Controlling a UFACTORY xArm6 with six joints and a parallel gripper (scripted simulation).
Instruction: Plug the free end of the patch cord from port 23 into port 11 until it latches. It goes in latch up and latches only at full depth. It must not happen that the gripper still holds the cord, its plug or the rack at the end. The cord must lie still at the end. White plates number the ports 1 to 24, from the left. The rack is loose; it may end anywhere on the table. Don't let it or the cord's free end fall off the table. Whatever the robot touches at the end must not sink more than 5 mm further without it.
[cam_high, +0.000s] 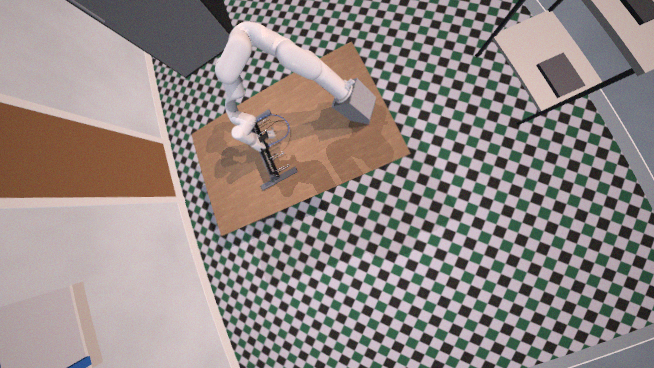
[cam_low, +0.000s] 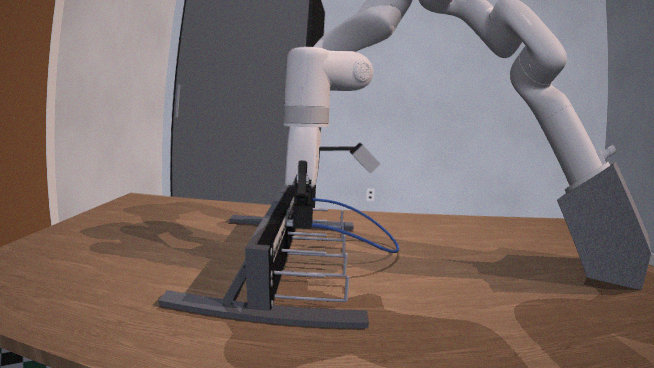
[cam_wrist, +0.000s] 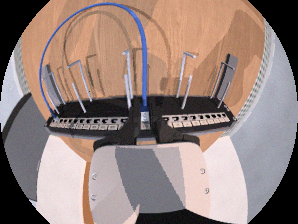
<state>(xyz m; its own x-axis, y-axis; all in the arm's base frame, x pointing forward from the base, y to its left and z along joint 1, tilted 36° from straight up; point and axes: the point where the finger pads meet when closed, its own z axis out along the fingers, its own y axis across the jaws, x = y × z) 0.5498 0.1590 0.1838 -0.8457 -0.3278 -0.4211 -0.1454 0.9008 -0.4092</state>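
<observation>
Right now the plug is 20 mm ahead of my hand and 10 mm below it.
</observation>
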